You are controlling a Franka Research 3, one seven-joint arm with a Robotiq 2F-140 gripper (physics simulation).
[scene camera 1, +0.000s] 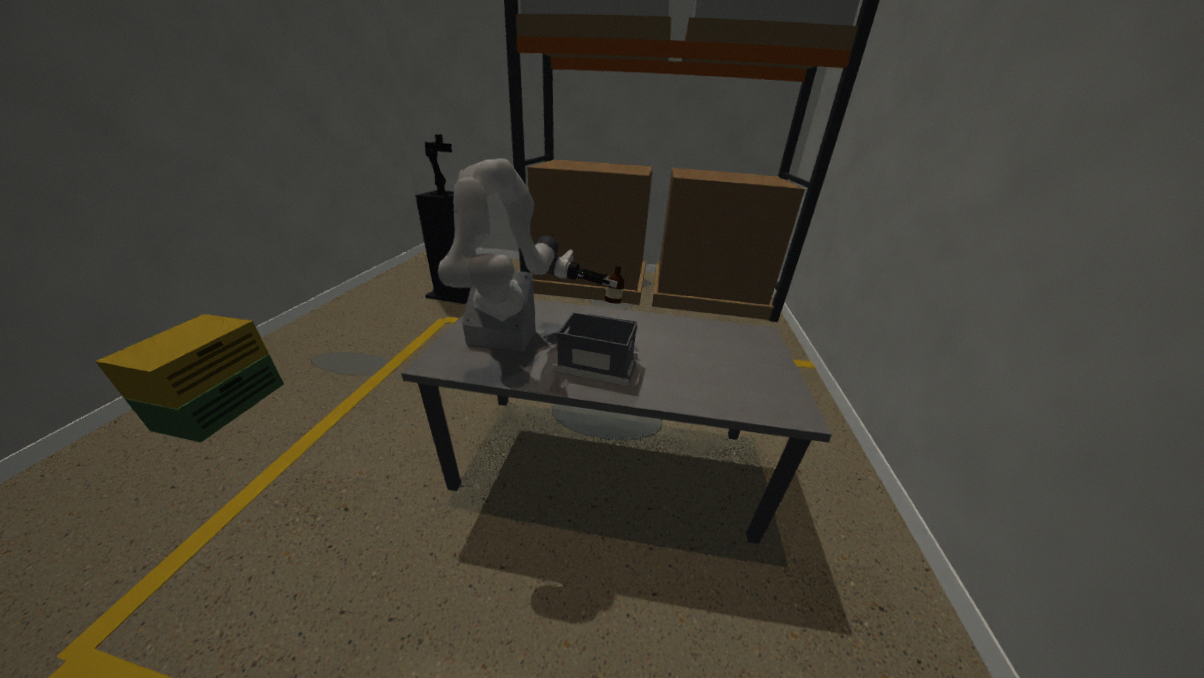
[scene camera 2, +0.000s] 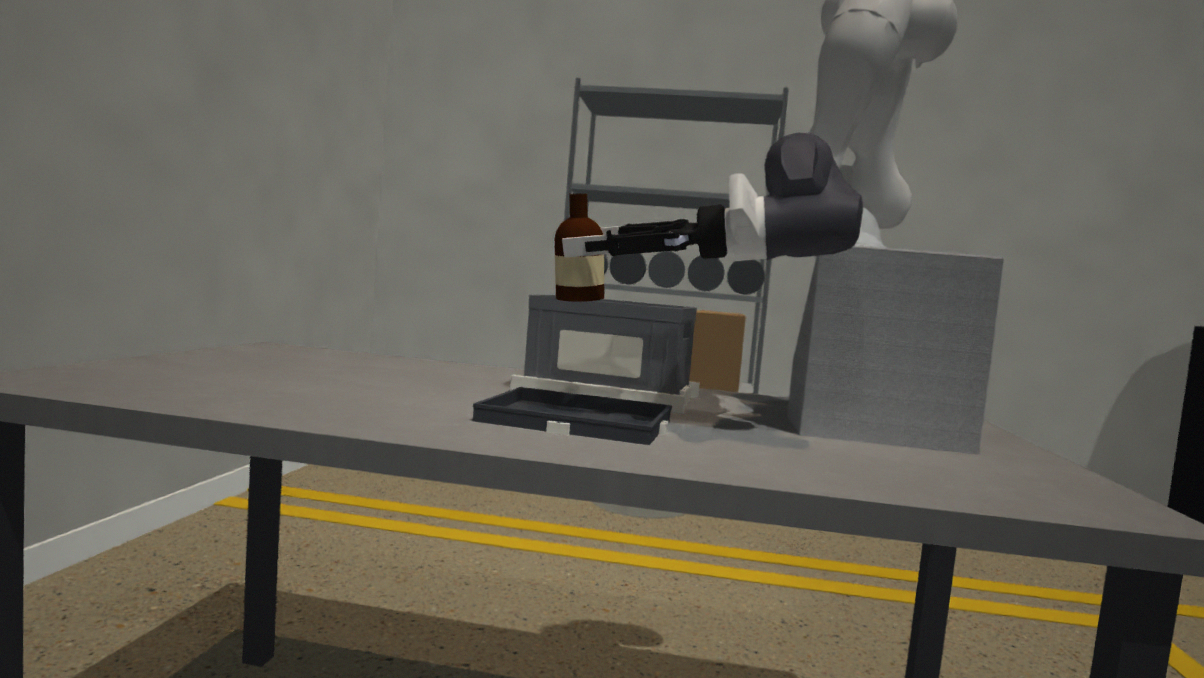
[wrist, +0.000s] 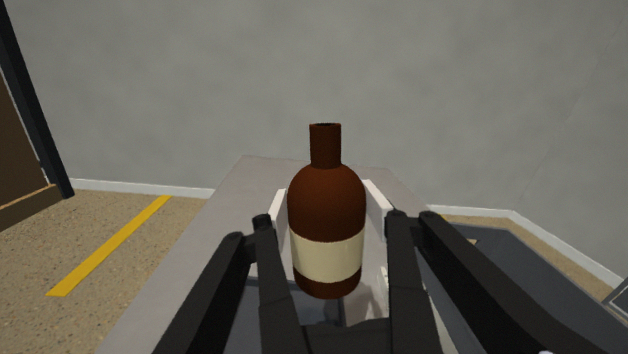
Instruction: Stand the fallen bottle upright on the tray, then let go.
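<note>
My own gripper is there in the pictures, and the wrist view shows it too. I also see a brown bottle, and with it a pale rail.
</note>
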